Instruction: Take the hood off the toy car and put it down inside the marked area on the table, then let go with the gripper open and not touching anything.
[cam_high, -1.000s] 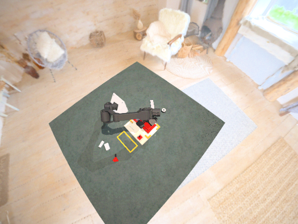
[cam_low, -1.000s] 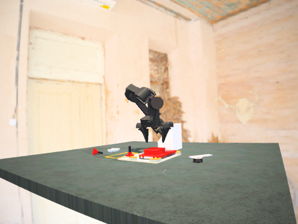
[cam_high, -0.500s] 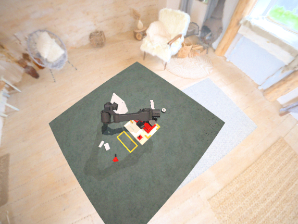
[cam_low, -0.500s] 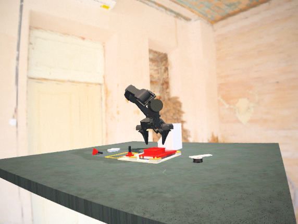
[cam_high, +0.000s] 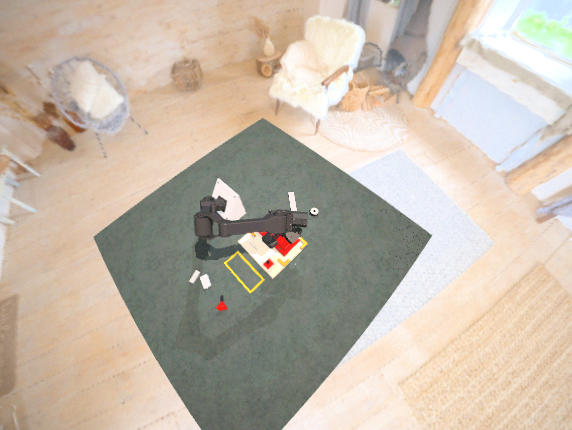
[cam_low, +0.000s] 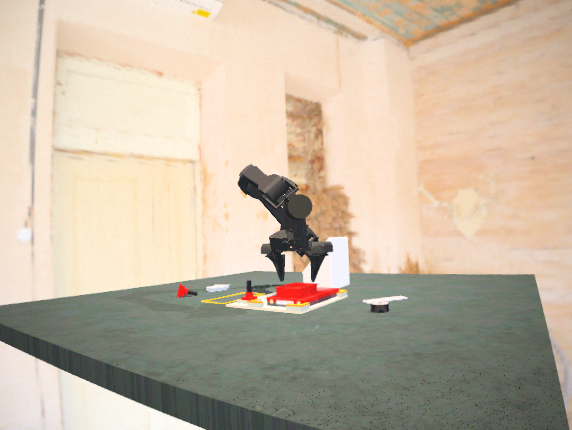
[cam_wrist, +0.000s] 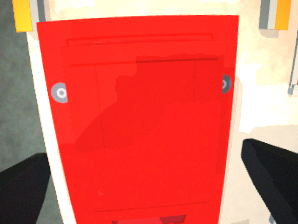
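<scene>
My gripper tip is now 2 cm above the red hood. The rest, counted from my gripper tip: black wheel 22 cm to the left, 5 cm below, 3 cm ahead; then white strip 20 cm to the left, 9 cm behind, 6 cm below.
</scene>
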